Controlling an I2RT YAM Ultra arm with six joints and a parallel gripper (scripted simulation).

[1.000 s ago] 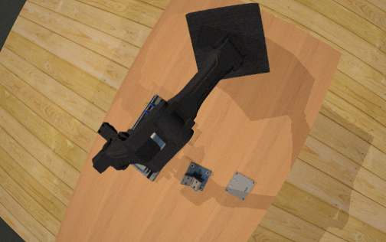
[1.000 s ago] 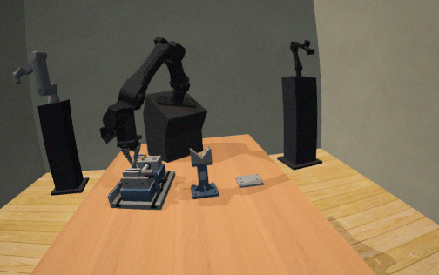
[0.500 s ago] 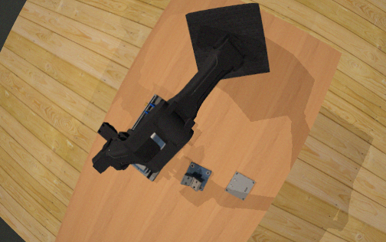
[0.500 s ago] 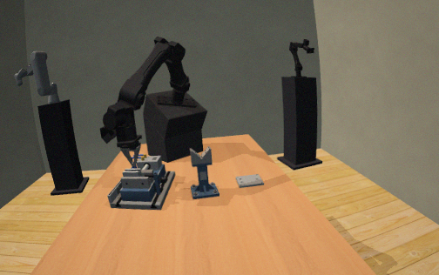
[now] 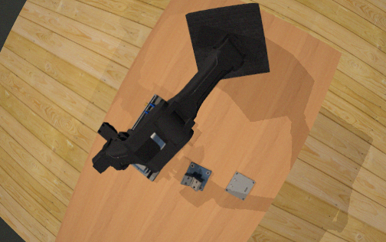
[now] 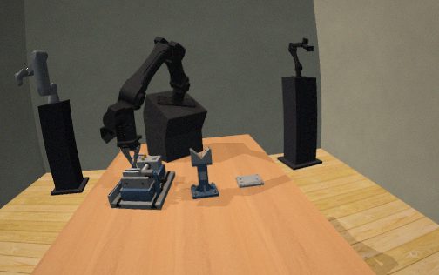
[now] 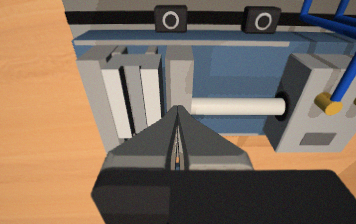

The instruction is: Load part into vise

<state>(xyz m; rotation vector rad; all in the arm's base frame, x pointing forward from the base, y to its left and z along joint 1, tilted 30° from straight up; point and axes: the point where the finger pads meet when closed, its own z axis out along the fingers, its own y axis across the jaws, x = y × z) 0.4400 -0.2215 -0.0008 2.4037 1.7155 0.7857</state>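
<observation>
The part lies 3 cm ahead of my hand, 2 cm below it and 1 cm to the right of it. From my hand the other things lie so: cylinder rod: 5 cm behind, 4 cm below, 3 cm to the left; then moving jaw: 4 cm below, 2 cm to the left; then fixed jaw: 6 cm ahead, 4 cm below.
</observation>
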